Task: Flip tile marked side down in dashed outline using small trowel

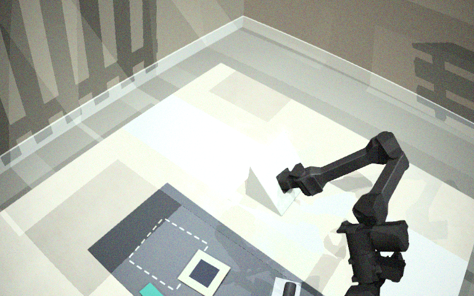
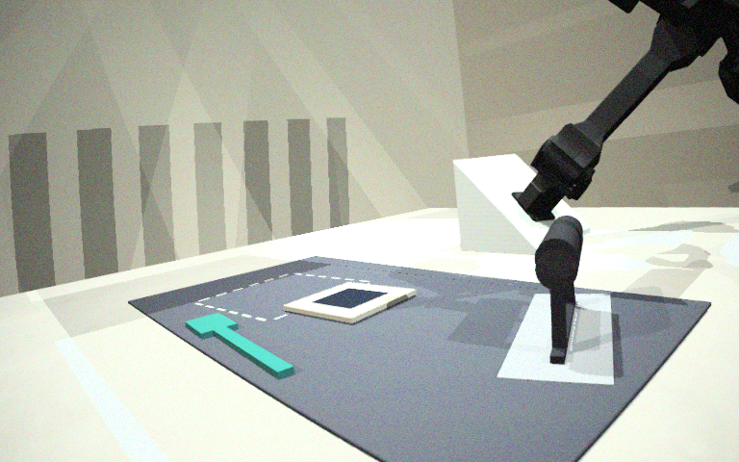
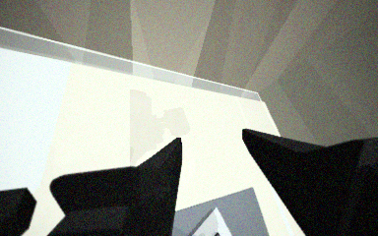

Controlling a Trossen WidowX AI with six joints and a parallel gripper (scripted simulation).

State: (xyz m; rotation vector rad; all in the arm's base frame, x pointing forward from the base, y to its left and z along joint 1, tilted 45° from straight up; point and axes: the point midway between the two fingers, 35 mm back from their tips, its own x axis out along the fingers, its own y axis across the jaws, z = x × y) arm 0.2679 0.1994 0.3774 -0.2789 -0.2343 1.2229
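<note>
The trowel is 5 cm ahead of my gripper tip, 18 cm to the right of it and 16 cm below it. From my gripper tip the other things lie so: teal t-shaped flat piece (27 cm ahead, 41 cm to the right, 19 cm below); then grey mat (13 cm ahead, 40 cm to the right, 22 cm below); then tile (13 cm ahead, 41 cm to the right, 19 cm below).
</note>
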